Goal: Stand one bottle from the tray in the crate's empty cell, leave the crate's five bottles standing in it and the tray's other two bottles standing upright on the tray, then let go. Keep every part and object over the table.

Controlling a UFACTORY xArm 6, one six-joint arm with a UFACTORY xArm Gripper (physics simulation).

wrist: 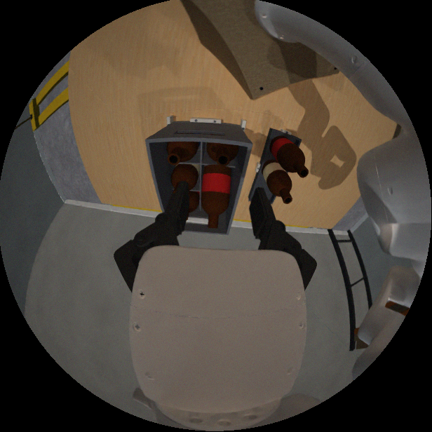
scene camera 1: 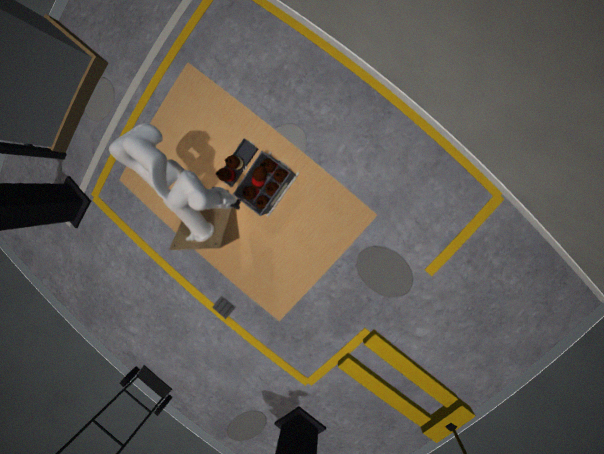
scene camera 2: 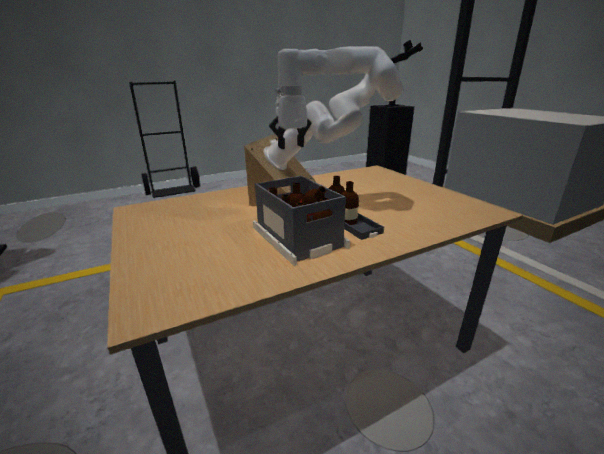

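Pixels of known places: gripper, fingertip midpoint: (scene camera 1: 233, 197) (scene camera 2: 291, 147); arm's base, link origin: (scene camera 1: 203, 232) (scene camera 2: 274, 159).
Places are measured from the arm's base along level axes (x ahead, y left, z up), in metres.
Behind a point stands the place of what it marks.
The grey crate (scene camera 1: 250, 206) @[x 0.290, y -0.106, z -0.011 m] (scene camera 2: 320, 237) @[x 0.551, y -0.055, z -0.122 m] (wrist: 200, 131) stands on the table. A red-label brown bottle (scene camera 1: 258, 175) @[x 0.439, y -0.034, z -0.007 m] (scene camera 2: 314, 194) @[x 0.472, y -0.038, z -0.010 m] (wrist: 216, 187) leans steeply inside it, its neck toward one end wall. Five other bottles stand in its cells; one is partly hidden by a finger in the wrist view. The tray (scene camera 1: 246, 148) @[x 0.478, y 0.174, z -0.176 m] (scene camera 2: 365, 226) @[x 0.448, y 0.185, z -0.176 m] beside the crate holds two upright bottles, one cream-labelled (scene camera 2: 351, 202) @[x 0.414, y 0.140, z -0.086 m] (wrist: 277, 180) and one red-labelled (wrist: 290, 155). My gripper (scene camera 1: 236, 204) @[x 0.298, y -0.041, z 0.106 m] (scene camera 2: 291, 145) @[x 0.298, y -0.041, z 0.106 m] (wrist: 220, 194) is open and empty, above table height on the arm-base side of the crate.
The arm's wooden base block (scene camera 1: 220, 235) @[x 0.068, y -0.090, z 0.020 m] (scene camera 2: 257, 175) @[x 0.077, y -0.105, z -0.041 m] stands at the table's edge near the crate. Pale brackets (scene camera 2: 275, 242) @[x 0.462, y -0.171, z -0.156 m] line the crate's foot. The wooden table (scene camera 1: 300, 250) @[x 0.252, y -0.467, z -0.181 m] (scene camera 2: 200, 260) @[x 0.429, y -0.406, z -0.182 m] extends past the crate. A large grey box (scene camera 2: 515, 165) stands beyond the table's end.
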